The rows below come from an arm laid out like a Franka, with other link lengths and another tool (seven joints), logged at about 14 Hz.
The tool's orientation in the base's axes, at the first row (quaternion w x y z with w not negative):
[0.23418, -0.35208, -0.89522, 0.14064]
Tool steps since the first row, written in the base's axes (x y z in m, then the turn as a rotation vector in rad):
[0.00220, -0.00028, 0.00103, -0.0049, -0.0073, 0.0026]
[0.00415, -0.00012, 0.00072, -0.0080, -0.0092, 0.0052]
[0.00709, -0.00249, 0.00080, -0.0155, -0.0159, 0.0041]
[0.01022, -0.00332, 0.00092, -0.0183, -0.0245, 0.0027]
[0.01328, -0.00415, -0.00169, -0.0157, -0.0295, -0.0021]
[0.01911, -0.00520, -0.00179, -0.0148, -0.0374, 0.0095]
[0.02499, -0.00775, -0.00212, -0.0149, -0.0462, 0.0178]
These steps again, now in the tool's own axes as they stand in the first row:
[-0.00128, 0.00061, -0.00199, -0.0011, -0.0091, 0.0010]
[-0.00252, 0.00196, -0.00275, 0.0004, -0.0132, 0.0005]
[-0.00603, 0.00189, -0.00414, 0.0002, -0.0218, 0.0059]
[-0.00858, 0.00302, -0.00579, -0.0044, -0.0289, 0.0093]
[-0.01196, 0.00524, -0.00508, -0.0111, -0.0290, 0.0125]
[-0.01647, 0.00783, -0.00793, -0.0135, -0.0390, 0.0028]
[-0.02213, 0.00947, -0.01048, -0.0169, -0.0487, -0.0034]

